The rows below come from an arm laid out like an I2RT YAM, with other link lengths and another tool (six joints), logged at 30 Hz.
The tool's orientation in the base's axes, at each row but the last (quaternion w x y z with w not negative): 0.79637, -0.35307, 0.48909, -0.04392; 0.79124, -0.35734, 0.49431, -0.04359; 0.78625, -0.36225, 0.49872, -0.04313; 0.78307, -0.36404, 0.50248, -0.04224; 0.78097, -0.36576, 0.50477, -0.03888; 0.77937, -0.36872, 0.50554, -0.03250; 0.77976, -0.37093, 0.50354, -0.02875; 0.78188, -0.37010, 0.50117, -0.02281; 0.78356, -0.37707, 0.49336, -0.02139; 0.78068, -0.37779, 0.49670, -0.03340; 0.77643, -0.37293, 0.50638, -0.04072; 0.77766, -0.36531, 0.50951, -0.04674
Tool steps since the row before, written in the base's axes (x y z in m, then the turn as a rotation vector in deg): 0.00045, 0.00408, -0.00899, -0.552, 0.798, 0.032; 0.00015, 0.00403, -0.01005, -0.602, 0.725, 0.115; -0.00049, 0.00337, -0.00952, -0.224, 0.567, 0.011; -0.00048, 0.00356, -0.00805, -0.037, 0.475, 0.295; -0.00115, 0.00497, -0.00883, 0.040, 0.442, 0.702; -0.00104, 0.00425, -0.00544, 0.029, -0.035, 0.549; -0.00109, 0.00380, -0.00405, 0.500, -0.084, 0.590; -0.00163, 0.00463, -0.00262, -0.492, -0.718, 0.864; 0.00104, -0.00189, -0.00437, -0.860, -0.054, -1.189; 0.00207, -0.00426, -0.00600, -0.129, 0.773, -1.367; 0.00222, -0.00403, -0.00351, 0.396, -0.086, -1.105; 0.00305, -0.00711, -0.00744, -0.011, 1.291, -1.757
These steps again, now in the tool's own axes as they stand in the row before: 0.00526, 0.00836, 0.00004, -0.641, 0.729, -0.024; 0.00592, 0.00906, -0.00034, -0.698, 0.638, -0.081; 0.00548, 0.00845, -0.00091, -0.363, 0.475, 0.119; 0.00431, 0.00768, -0.00037, -0.446, 0.178, 0.288; 0.00401, 0.00937, -0.00026, -0.704, -0.119, 0.424; 0.00185, 0.00673, 0.00028, -0.391, -0.368, 0.124; 0.00097, 0.00557, 0.00033, -0.170, -0.583, 0.486; -0.00068, 0.00548, 0.00068, -0.615, -0.875, -0.600; 0.00461, 0.00097, -0.00126, 0.481, 0.980, -0.982; 0.00737, 0.00003, -0.00204, 0.630, 1.444, 0.025; 0.00550, -0.00142, -0.00109, 1.065, 0.499, 0.046; 0.01026, -0.00151, -0.00277, 0.753, 2.026, 0.287
